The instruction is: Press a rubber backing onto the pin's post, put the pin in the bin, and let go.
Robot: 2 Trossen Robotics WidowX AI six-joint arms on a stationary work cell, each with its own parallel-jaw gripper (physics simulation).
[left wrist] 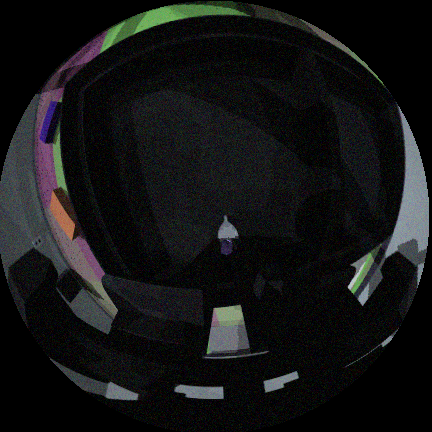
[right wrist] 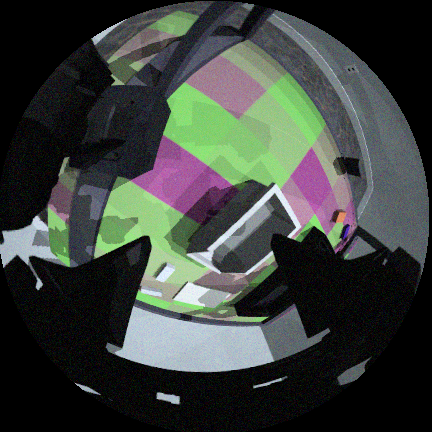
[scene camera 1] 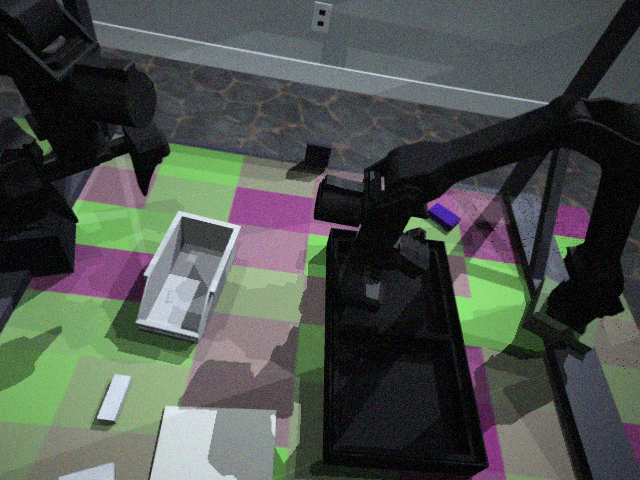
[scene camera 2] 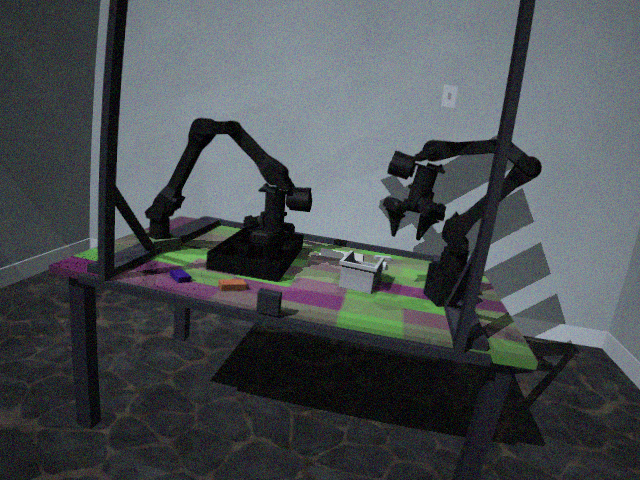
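Seen in the pictures: left gripper, fingertip midpoint: (left wrist: 224, 243) (scene camera 2: 272, 260); right gripper, fingertip midpoint: (right wrist: 211, 241) (scene camera 1: 111, 207) (scene camera 2: 405, 238); left arm's base, origin of the base link: (scene camera 1: 568, 310) (scene camera 2: 158, 235); right arm's base, origin of the base link: (right wrist: 103, 126) (scene camera 1: 20, 213) (scene camera 2: 452, 269).
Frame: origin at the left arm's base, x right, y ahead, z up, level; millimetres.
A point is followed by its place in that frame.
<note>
My left gripper (scene camera 1: 372, 297) (scene camera 2: 268, 238) (left wrist: 224, 243) @[x -174, y 328, z -13 mm] is down inside the black tray (scene camera 1: 456, 381) @[x -236, y 120, z -5 mm] (scene camera 2: 242, 262) @[x -58, y 325, z 0 mm] (left wrist: 72, 160) @[x -45, y 298, z 3 mm]. It is shut on a small purple rubber backing (left wrist: 226, 246) @[x -173, y 325, z -4 mm]. The grey pin (left wrist: 226, 231) @[x -177, y 327, z -32 mm] sits right at the backing's far end and touches it; both are hidden in the scene views. The white open bin (scene camera 1: 230, 248) @[x -271, y 514, z 38 mm] (scene camera 2: 358, 281) @[x -252, y 582, z -11 mm] (right wrist: 245, 219) @[x -319, y 597, z 38 mm] stands on the checkered table beside the tray. My right gripper (scene camera 1: 144, 176) (scene camera 2: 409, 228) @[x -362, y 647, z 116 mm] (right wrist: 211, 241) @[x -362, y 647, z 116 mm] is open and empty, hanging high above the table near the bin.
A blue block (scene camera 1: 444, 215) @[x 97, y 260, z -24 mm] (scene camera 2: 180, 275) @[x 109, y 275, z -24 mm] (left wrist: 49, 120) @[x 86, y 261, z -24 mm] and an orange block (scene camera 2: 232, 284) @[x 38, y 395, z -22 mm] (left wrist: 62, 213) @[x 17, y 375, z -22 mm] (right wrist: 339, 216) @[x 13, y 390, z -22 mm] lie beyond the tray. A dark cube (scene camera 1: 315, 157) @[x 55, y 548, z -10 mm] (scene camera 2: 269, 301) @[x 76, y 559, z 0 mm] stands at the table edge. A white bar (scene camera 1: 114, 397) @[x -522, y 507, z -26 mm] and a white sheet (scene camera 1: 190, 443) @[x -510, y 388, z -33 mm] lie near the bin.
</note>
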